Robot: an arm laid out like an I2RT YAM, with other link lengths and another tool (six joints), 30 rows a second.
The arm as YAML. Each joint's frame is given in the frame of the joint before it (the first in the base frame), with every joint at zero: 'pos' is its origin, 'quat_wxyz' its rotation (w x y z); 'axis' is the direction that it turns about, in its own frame. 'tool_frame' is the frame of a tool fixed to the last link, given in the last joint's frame.
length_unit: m
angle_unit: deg
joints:
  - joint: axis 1
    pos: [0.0, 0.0, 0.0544]
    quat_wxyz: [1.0, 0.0, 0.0, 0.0]
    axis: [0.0, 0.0, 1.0]
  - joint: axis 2
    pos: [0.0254, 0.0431, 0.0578]
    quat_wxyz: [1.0, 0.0, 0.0, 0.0]
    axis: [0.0, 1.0, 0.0]
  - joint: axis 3
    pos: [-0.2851, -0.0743, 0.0]
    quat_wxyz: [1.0, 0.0, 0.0, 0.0]
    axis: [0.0, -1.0, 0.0]
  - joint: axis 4
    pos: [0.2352, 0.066, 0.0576]
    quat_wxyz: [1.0, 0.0, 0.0, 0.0]
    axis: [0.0, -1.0, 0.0]
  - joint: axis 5
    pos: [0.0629, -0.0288, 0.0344]
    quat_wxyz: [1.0, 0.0, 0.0, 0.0]
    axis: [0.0, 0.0, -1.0]
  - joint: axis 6
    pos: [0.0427, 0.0, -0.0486]
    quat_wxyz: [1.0, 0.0, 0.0, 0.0]
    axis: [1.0, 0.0, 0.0]
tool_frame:
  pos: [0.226, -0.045, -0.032]
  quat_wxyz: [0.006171, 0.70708, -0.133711, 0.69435]
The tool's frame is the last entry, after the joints.
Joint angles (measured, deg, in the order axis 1, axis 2, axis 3, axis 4, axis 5, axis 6), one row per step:
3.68, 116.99, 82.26, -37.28, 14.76, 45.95
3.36, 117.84, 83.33, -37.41, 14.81, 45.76
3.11, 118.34, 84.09, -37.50, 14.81, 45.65
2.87, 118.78, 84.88, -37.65, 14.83, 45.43
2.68, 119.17, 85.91, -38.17, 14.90, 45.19
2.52, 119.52, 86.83, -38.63, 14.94, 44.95
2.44, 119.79, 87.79, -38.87, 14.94, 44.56
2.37, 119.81, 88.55, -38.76, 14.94, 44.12
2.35, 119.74, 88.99, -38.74, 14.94, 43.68
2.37, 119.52, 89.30, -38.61, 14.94, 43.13
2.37, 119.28, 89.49, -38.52, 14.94, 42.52
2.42, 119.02, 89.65, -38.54, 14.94, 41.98
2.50, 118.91, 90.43, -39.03, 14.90, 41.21
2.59, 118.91, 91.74, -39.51, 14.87, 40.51
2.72, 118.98, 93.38, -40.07, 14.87, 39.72
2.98, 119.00, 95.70, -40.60, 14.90, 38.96
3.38, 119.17, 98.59, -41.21, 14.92, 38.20
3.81, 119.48, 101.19, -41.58, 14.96, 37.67
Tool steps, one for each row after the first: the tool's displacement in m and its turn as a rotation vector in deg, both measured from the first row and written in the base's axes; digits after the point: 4 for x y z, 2 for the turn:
0.0044, -0.0025, -0.0009, -0.10, -0.05, -0.16
0.0077, -0.0042, -0.0009, -0.13, -0.19, -0.31
0.0111, -0.0061, -0.0004, -0.20, -0.34, -0.35
0.0142, -0.0079, 0.0015, -0.34, -0.41, -0.35
0.0170, -0.0094, 0.0031, -0.45, -0.46, -0.30
0.0216, -0.0102, 0.0056, -0.56, -0.81, -0.02
0.0275, -0.0109, 0.0093, -0.66, -1.56, 0.30
0.0309, -0.0113, 0.0121, -0.79, -1.98, 0.68
0.0344, -0.0115, 0.0155, -0.95, -2.51, 1.20
0.0368, -0.0119, 0.0185, -1.14, -2.88, 1.75
0.0385, -0.0120, 0.0214, -1.32, -3.16, 2.28
0.0415, -0.0117, 0.0259, -1.54, -3.37, 3.07
0.0477, -0.0112, 0.0323, -1.74, -4.04, 3.79
0.0553, -0.0105, 0.0400, -2.01, -4.86, 4.62
0.0674, -0.0086, 0.0521, -2.30, -6.46, 5.51
0.0818, -0.0051, 0.0665, -2.58, -8.39, 6.53
0.0949, -0.0012, 0.0789, -2.79, -10.20, 7.36

